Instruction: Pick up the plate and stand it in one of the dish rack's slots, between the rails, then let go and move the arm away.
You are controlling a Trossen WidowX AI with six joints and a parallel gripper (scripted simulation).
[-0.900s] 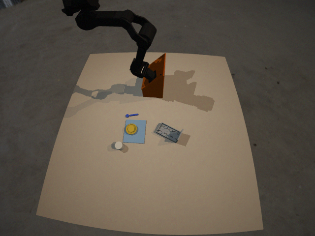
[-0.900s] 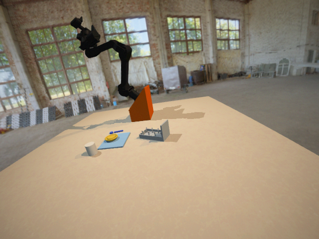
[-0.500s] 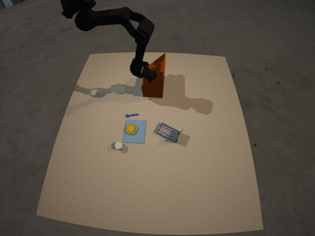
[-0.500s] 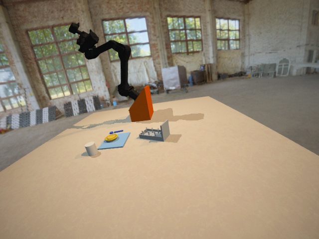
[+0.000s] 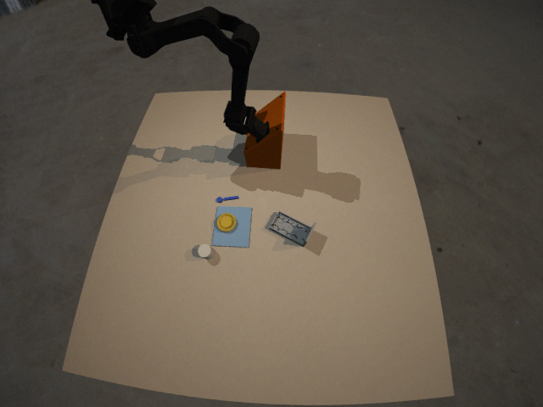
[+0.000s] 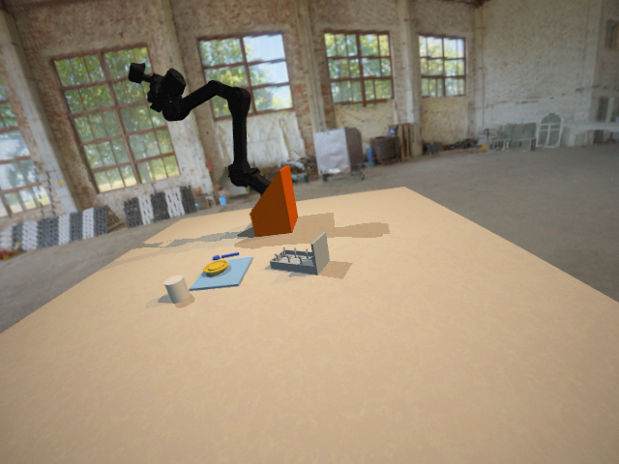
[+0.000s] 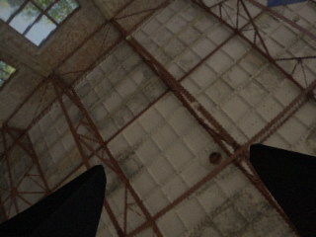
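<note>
Right now the yellow plate is 660 mm below my gripper tip, 440 mm ahead of it and 190 mm to the left of it. Also, from my gripper tip: white cup 650 mm below, 540 mm ahead, 120 mm to the left; blue spoon 670 mm below, 340 mm ahead, 180 mm to the left; grey dish rack 650 mm below, 480 mm ahead, 420 mm to the left.
</note>
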